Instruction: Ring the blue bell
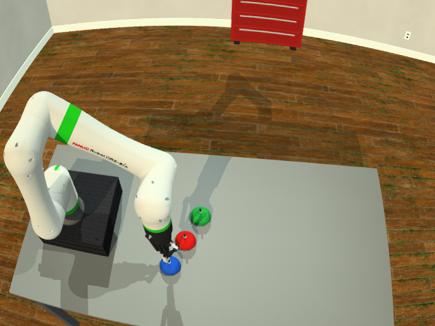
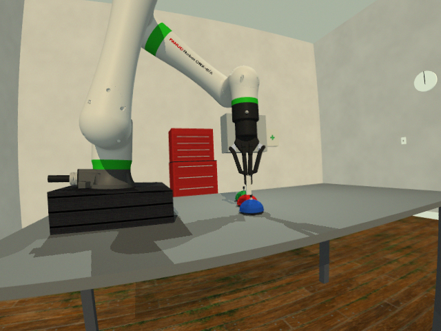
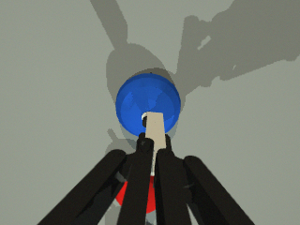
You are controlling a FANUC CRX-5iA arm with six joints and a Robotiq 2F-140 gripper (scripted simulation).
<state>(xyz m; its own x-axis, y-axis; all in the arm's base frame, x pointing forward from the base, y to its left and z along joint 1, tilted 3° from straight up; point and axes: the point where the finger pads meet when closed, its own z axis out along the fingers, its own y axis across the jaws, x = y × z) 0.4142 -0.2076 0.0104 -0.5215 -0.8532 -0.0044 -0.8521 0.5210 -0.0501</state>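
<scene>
Right now the blue bell is 6 cm below my hand and 1 cm ahead of it. From my hand the other things lie so: red bell: 11 cm to the left, 7 cm ahead, 6 cm below; green bell: 22 cm to the left, 14 cm ahead, 6 cm below.
</scene>
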